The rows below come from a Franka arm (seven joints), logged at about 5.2 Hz.
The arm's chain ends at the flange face. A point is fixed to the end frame.
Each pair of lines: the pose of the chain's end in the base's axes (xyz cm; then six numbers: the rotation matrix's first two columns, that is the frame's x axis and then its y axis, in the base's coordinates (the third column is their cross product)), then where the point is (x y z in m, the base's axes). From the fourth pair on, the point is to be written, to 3 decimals.
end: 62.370, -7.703, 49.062, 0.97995, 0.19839, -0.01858, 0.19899, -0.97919, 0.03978
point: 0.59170 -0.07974 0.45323
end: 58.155, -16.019, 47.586, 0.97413, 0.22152, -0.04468, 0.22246, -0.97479, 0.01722
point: 0.54850 -0.16304 0.43941
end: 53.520, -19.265, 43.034, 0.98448, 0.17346, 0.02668, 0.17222, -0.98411, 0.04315
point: 0.50486 -0.19438 0.39153
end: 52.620, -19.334, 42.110, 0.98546, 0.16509, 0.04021, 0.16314, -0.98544, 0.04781
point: 0.496 -0.195 0.382
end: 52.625, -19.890, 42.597, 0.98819, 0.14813, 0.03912, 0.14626, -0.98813, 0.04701
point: 0.496 -0.200 0.387
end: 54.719, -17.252, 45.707, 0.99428, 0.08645, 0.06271, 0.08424, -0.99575, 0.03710
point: 0.518 -0.171 0.417
